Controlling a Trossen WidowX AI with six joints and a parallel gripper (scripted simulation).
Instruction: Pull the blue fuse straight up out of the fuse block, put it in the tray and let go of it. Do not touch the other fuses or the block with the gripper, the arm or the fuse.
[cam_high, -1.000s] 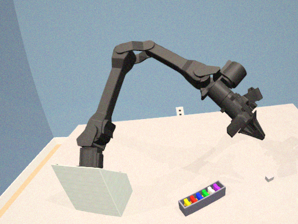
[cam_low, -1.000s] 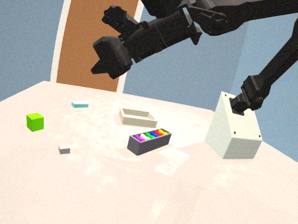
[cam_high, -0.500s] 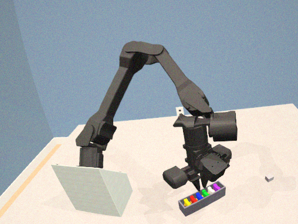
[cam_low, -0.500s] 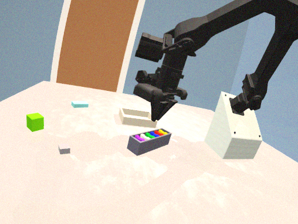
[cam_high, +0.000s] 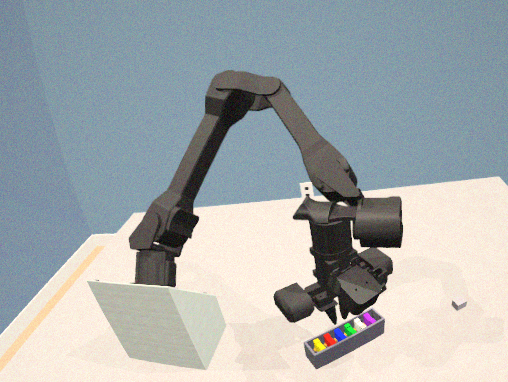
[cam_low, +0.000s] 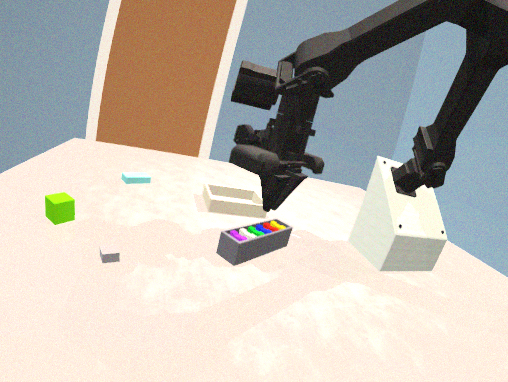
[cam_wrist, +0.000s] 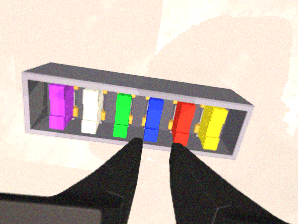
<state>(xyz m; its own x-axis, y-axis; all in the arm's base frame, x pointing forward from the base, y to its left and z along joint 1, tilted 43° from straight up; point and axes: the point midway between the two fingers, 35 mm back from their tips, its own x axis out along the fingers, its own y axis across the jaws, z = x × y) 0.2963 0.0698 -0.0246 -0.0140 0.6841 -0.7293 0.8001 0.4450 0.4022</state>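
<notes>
My gripper tip is now 50 mm above the blue fuse. The rest, counted from my gripper tip: beige tray 190 mm to the right, 70 mm below, 20 mm ahead; light blue flat block 260 mm ahead, 250 mm to the right, 60 mm below.
</notes>
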